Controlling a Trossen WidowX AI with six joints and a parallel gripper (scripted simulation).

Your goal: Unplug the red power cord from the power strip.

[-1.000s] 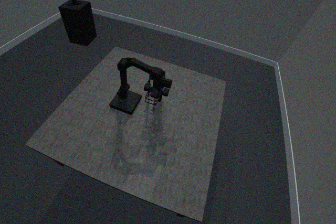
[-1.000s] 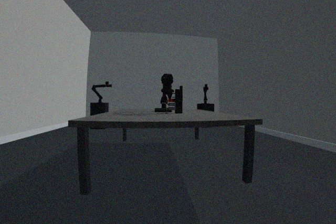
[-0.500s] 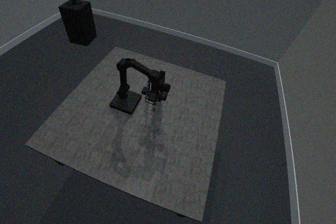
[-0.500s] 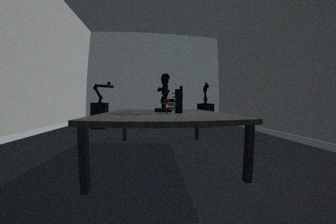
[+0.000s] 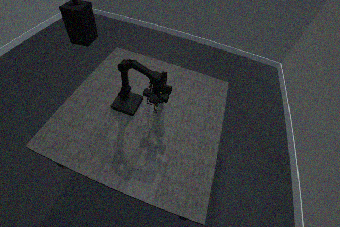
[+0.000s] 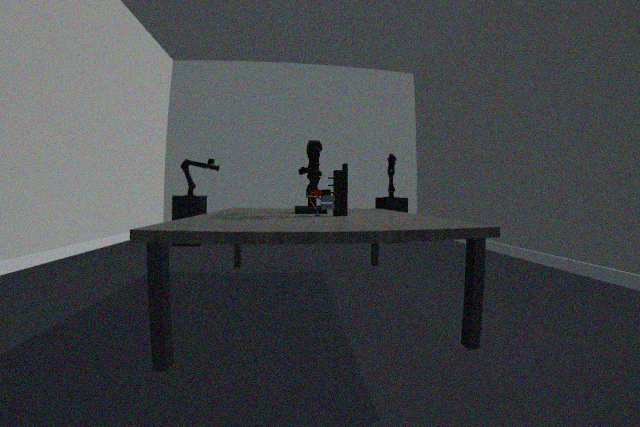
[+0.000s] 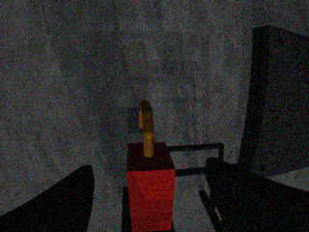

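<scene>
Right now my gripper tip is 4 cm to the right of the red plug and 1 cm above it.
</scene>
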